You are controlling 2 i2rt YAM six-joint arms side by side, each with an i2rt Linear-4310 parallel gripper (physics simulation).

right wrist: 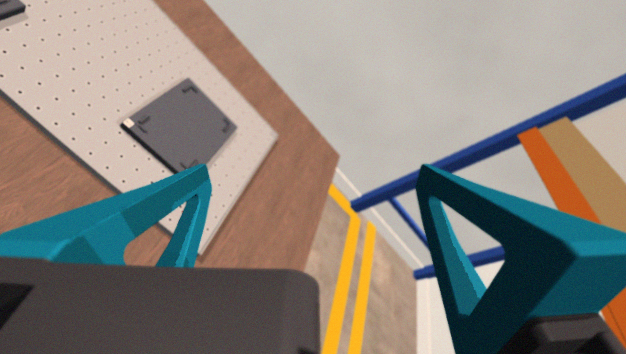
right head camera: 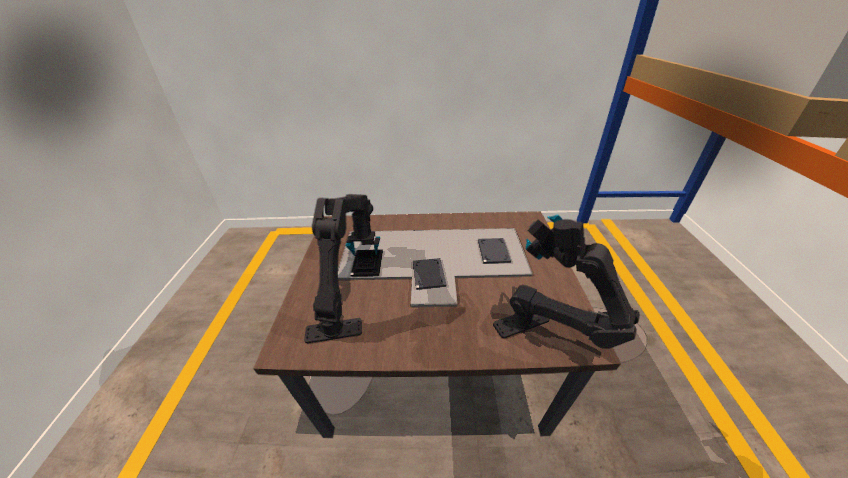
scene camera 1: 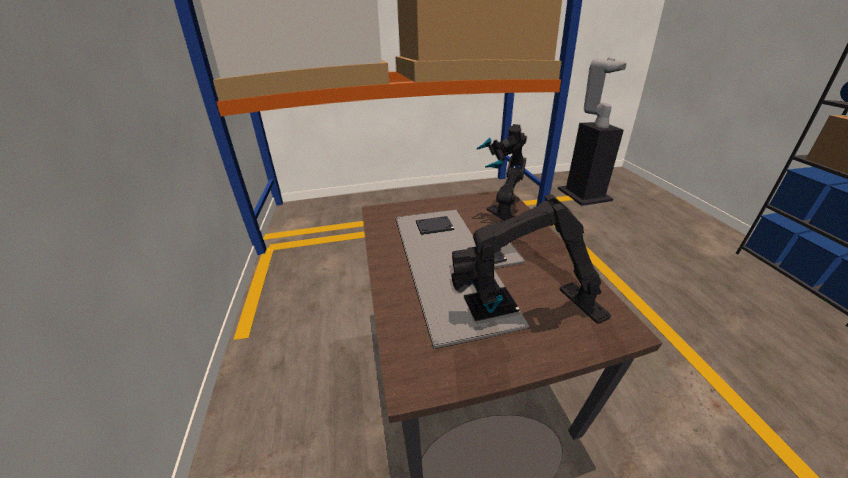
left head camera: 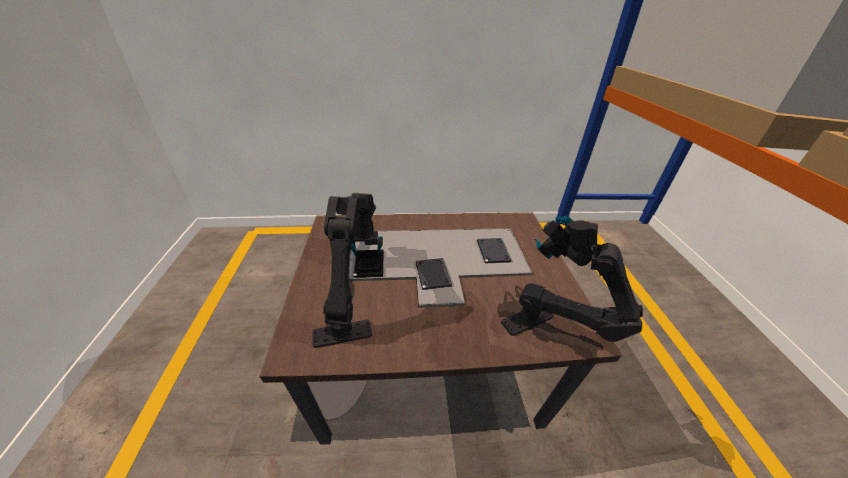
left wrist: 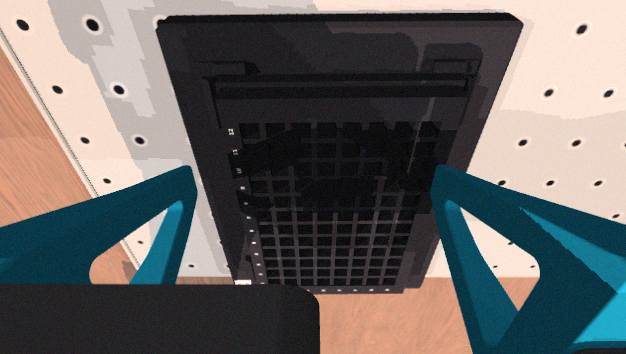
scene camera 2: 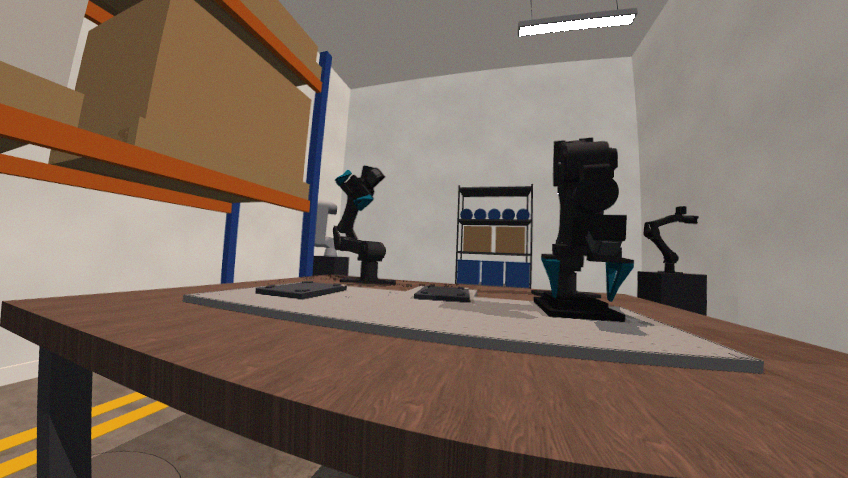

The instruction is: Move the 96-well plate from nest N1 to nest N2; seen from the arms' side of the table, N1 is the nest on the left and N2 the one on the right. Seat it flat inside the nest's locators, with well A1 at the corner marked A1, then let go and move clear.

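Frame: origin at the left arm's base, x up, y ahead, z left, level; millimetres.
Seen in the pictures: left gripper, fingertip midpoint: point(right head camera: 365, 254) point(scene camera 1: 485, 302) point(left head camera: 367, 255) point(left wrist: 313, 178) point(scene camera 2: 581, 299); right gripper, fingertip midpoint: point(right wrist: 313, 176) point(scene camera 1: 480, 157) point(scene camera 2: 345, 189); left arm's base at its link origin: point(right head camera: 333, 331) point(scene camera 1: 584, 302) point(left head camera: 342, 334); right arm's base at its link origin: point(right head camera: 521, 322) point(scene camera 1: 503, 215) point(left head camera: 527, 319) point(scene camera 2: 368, 282).
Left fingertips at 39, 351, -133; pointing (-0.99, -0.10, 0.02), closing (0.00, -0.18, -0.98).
Pixels of each thing's top centre, then the offset from my left fingertips to it, as dx, dy, dz. "spot": a spot on its surface instead. Level surfaces: height alone.
- dark 96-well plate at its top centre: point(left wrist: 334, 223) point(scene camera 2: 572, 296) point(scene camera 1: 491, 298) point(left head camera: 369, 259) point(right head camera: 366, 258) +0, -28, -5
- nest N1 at its top centre: point(left wrist: 333, 207) point(scene camera 2: 572, 301) point(scene camera 1: 491, 301) point(left head camera: 369, 261) point(right head camera: 367, 260) -10, -29, -4
- white A1 label at a spot on its surface: point(left wrist: 243, 283) spot: -14, -91, +62
- Nest N2 at its top centre: point(right wrist: 190, 123) point(scene camera 2: 305, 284) point(right head camera: 494, 248) point(left head camera: 494, 248) point(scene camera 1: 434, 223) -10, -71, -570
- empty dark nest at its top centre: point(scene camera 2: 444, 288) point(right head camera: 428, 271) point(left head camera: 433, 271) -10, -151, -254
- pale perforated board at its surface level: dx -26
- wooden table at its surface level: dx -39
The dark 96-well plate point(left head camera: 369, 263) point(right head camera: 366, 261) point(left wrist: 330, 245) sits in nest N1 point(left wrist: 340, 42) at the left in the head views. A white A1 label point(left wrist: 243, 283) shows at the lower left corner in the left wrist view. My left gripper point(left head camera: 367, 252) point(right head camera: 364, 252) point(scene camera 2: 583, 298) point(left wrist: 313, 178) is open, pointing down, its fingertips on either side of the plate and low over the nest. Nest N2 point(left head camera: 494, 249) point(right head camera: 494, 250) point(scene camera 1: 434, 225) point(scene camera 2: 301, 289) point(right wrist: 185, 120) is empty, with a white mark at one corner. My right gripper point(scene camera 1: 483, 156) point(scene camera 2: 350, 191) point(right wrist: 313, 176) is open and raised, away from the nests.
Another empty dark nest point(left head camera: 434, 273) point(right head camera: 428, 273) point(scene camera 2: 442, 293) lies between N1 and N2, nearer the arms. All three nests are on the pale perforated board point(left head camera: 445, 243) point(scene camera 1: 427, 279) on the wooden table point(left head camera: 451, 344). A blue and orange rack point(left head camera: 593, 136) stands beyond the table.
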